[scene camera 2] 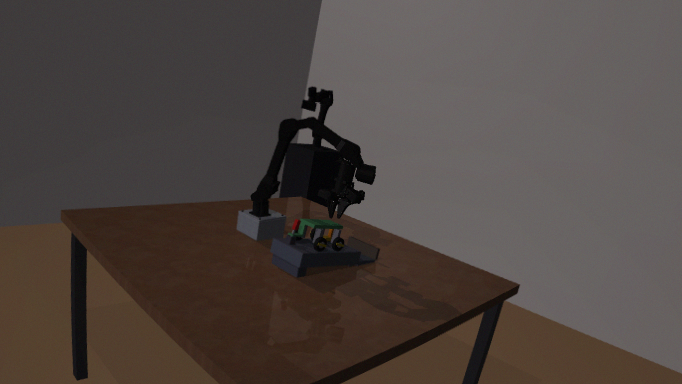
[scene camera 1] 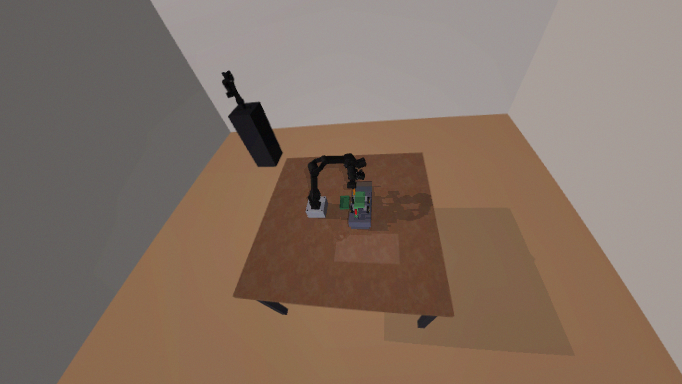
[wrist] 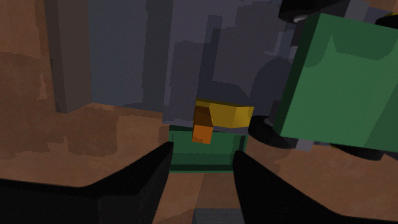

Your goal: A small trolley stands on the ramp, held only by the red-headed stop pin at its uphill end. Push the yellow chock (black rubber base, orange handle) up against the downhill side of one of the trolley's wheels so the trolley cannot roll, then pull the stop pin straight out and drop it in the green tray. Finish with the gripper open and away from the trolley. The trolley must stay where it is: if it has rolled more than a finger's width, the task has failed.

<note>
The pictures show: my gripper, a green trolley, a yellow chock, a grey ramp and a green tray.
My gripper is seen too in the wrist view.
</note>
